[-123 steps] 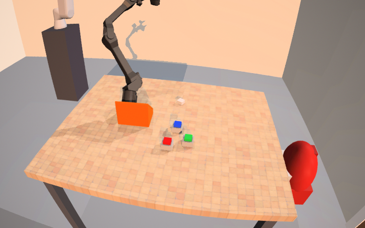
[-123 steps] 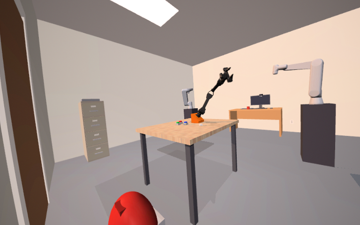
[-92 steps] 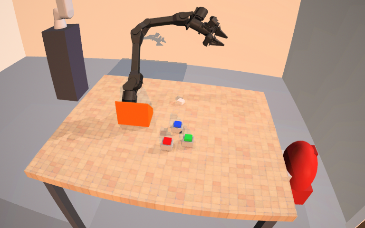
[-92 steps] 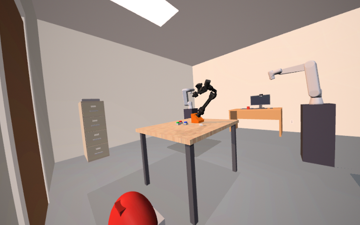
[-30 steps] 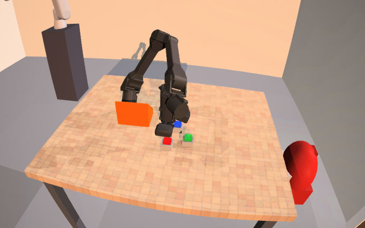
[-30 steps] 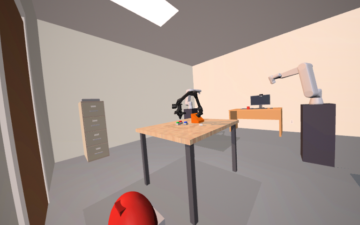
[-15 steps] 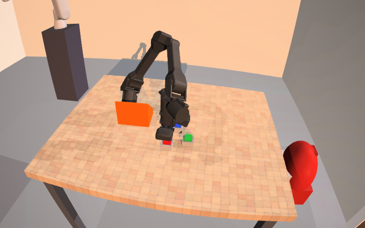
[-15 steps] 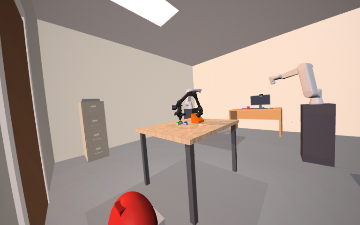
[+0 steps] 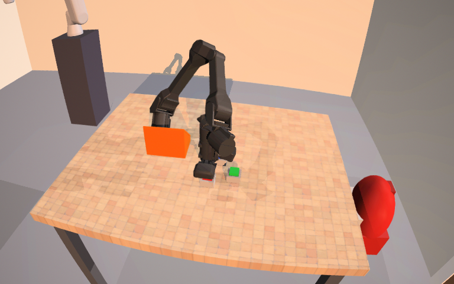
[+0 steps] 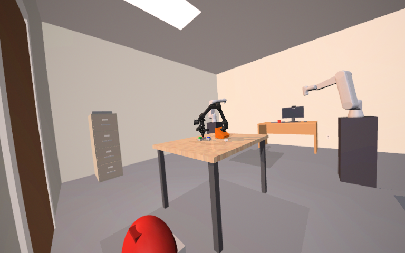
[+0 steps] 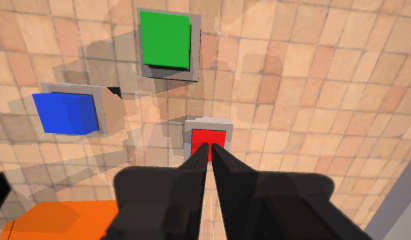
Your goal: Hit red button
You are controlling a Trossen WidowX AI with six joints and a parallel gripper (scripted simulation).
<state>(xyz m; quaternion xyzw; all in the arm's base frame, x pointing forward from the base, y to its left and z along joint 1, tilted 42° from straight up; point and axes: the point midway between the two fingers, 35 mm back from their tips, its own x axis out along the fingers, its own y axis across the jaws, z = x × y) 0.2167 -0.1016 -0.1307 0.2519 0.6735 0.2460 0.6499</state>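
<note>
The red button lies 10 mm below my gripper tip. Round my gripper tip: blue button: 120 mm to the left, 30 mm ahead; green button: 90 mm ahead, 40 mm to the left; small white block: 350 mm to the left, 20 mm below, 20 mm ahead.
</note>
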